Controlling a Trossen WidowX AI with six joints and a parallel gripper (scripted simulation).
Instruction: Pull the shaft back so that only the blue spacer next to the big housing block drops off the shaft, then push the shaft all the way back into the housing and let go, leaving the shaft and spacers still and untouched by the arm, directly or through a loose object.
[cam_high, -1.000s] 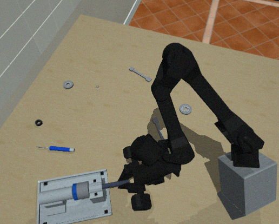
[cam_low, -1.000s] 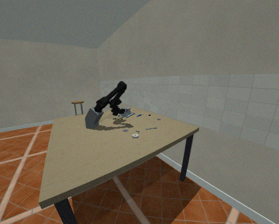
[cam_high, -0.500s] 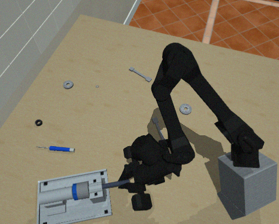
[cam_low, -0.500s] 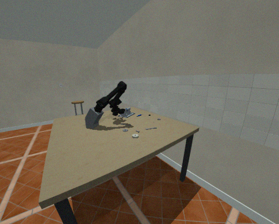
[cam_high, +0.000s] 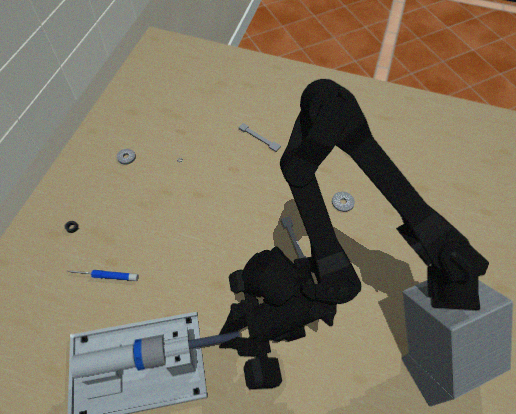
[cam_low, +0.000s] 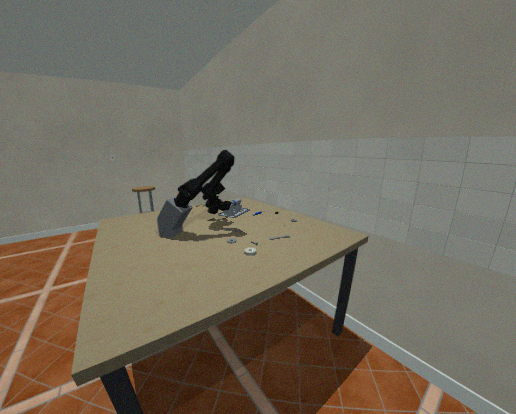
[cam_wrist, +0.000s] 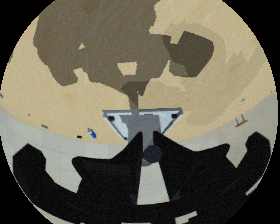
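My hand is 70 mm short of the dark shaft and 30 mm to the right of it. Also, from my hand: grey spacer: 120 mm ahead, 50 mm to the left; blue spacer: 140 mm ahead, 60 mm to the left.
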